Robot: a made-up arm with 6 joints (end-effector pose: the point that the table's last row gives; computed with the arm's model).
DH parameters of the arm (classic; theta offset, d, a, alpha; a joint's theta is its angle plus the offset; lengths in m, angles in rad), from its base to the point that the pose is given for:
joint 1: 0 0.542 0 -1.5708
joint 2: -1.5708 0 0.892 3.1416
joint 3: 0 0 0 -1.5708
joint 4: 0 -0.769 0 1.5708
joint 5: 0 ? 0 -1.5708
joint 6: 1.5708 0 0 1.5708
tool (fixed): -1.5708 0 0 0
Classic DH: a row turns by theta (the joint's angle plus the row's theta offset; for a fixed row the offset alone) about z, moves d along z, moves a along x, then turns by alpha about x.
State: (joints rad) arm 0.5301 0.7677 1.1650 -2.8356 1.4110 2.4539
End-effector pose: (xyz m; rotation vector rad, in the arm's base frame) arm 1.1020 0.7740 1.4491 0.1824 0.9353 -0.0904
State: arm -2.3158 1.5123 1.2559 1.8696 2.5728 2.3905
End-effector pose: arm -1.1020 -1.2452 0.5064 2.6919 0.3666 0.1657
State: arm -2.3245 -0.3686 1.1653 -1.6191 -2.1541 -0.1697
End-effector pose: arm 0.1254 0.1254 2.1383 0.3980 0.4870 -0.7212
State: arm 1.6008 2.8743 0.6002 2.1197 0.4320 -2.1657
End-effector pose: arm -0.0549 -0.1880 -0.9689 -1.5615 2.1991 0.7306
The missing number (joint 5, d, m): 0.116
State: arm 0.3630 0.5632 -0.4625 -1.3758 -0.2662 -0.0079
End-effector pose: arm 0.7350 0.2551 0.5797 1.1340 1.2813 -0.2783
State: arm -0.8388 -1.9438 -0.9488 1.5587 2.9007 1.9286
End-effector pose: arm -0.3414 0.3779 0.9251 0.8608 1.8316 0.0026
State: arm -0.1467 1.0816 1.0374 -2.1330 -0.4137 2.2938
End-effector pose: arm 1.5437 -0.1656 0.8291 -0.1651 -0.1923 0.1888
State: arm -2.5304 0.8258 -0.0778 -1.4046 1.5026 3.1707
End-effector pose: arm -0.8641 -0.5820 0.4719 -1.0330 -2.5459 0.7987
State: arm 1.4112 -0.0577 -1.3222 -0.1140 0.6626 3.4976
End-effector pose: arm 0.1405 0.1474 0.6953 1.8984 1.6395 -0.3700
